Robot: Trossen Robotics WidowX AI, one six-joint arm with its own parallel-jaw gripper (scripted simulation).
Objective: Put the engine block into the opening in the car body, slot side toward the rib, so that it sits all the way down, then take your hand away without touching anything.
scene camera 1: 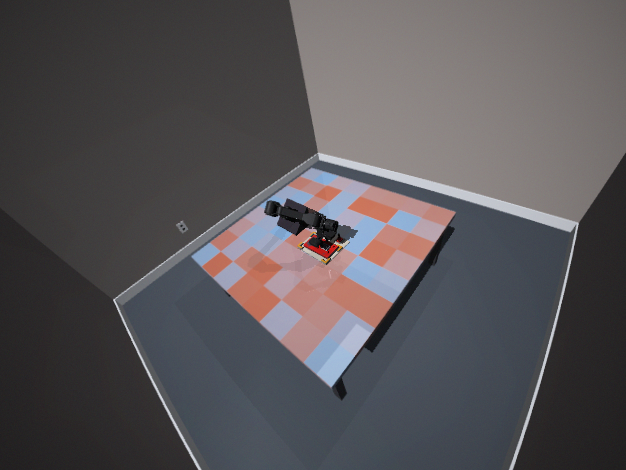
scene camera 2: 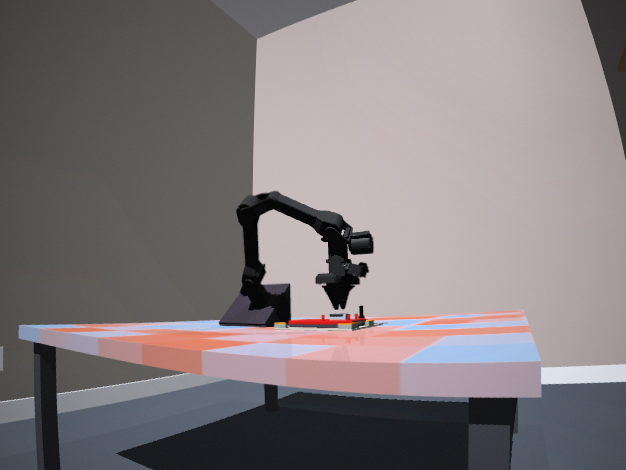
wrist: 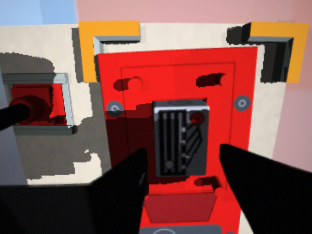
The pictures show: my gripper, a red car body and an engine block.
My gripper shows as well in the wrist view.
